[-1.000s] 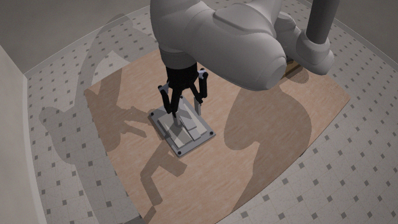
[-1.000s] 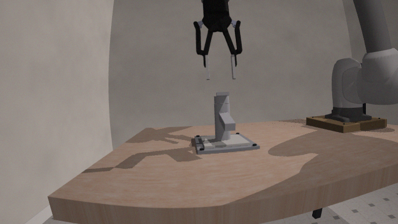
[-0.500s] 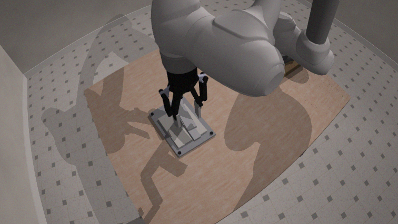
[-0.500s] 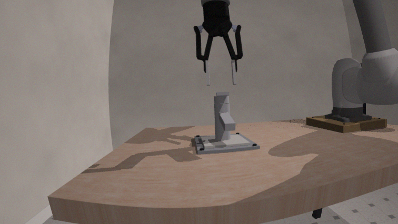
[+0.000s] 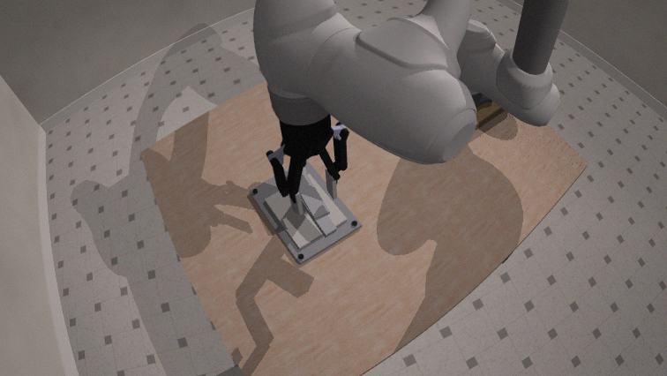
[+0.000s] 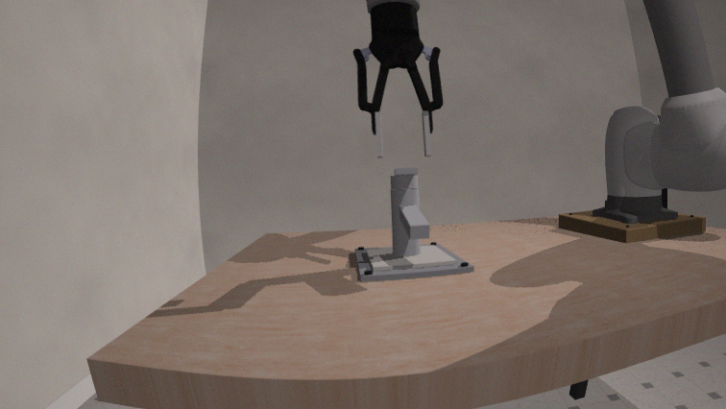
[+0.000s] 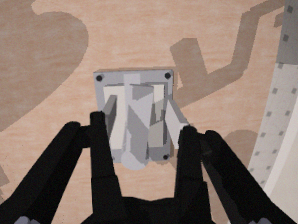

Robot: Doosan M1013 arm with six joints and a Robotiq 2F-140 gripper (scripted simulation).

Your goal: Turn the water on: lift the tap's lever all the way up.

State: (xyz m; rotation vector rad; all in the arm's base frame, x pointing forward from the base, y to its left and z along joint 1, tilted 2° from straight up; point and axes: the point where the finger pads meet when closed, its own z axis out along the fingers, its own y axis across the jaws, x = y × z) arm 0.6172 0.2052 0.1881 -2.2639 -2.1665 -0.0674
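The lever lies 40 mm to the right of my hand and 50 mm below it. From my hand the other things lie so: grey tap 70 mm to the right, 100 mm below.
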